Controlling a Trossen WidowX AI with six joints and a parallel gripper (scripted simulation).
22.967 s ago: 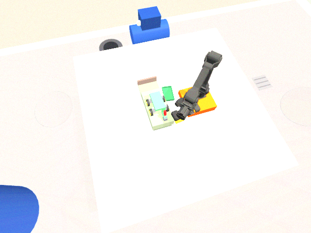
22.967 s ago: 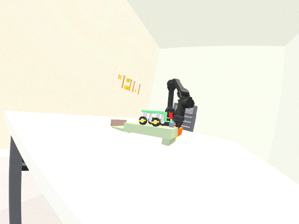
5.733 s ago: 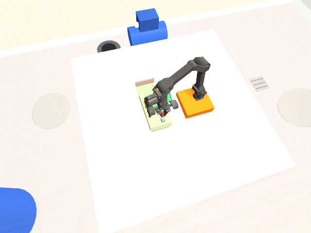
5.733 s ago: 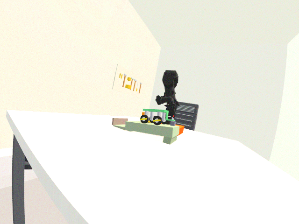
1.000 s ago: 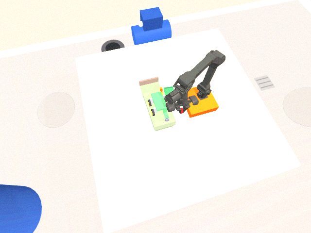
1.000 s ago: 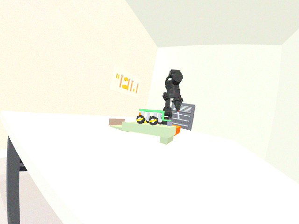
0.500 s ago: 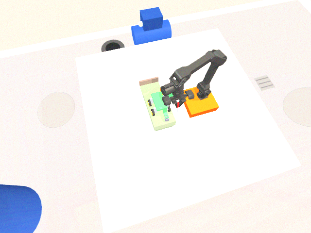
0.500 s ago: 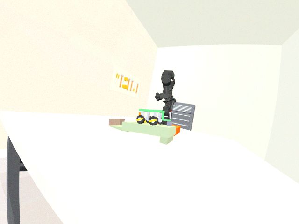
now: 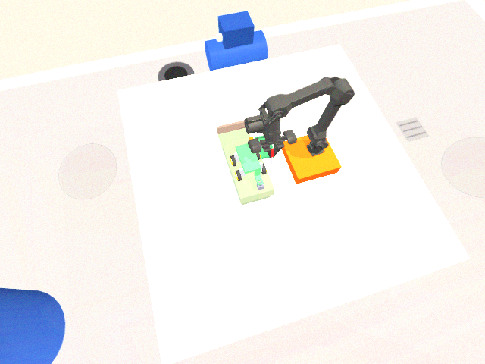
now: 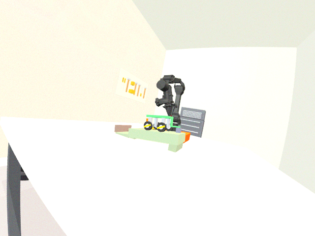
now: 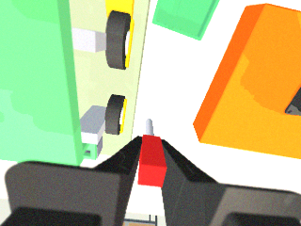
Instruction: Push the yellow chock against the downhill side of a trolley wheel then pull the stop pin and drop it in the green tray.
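Now: gripper tip 4 cm past the green tray, 13 cm to the left of it and 16 cm above it. Also, from my gripper tip: trolley 9 cm ahead, 3 cm to the right, 5 cm below; then yellow chock 4 cm ahead, 11 cm to the right, 7 cm below; then red-headed stop pin right at my gripper tip.
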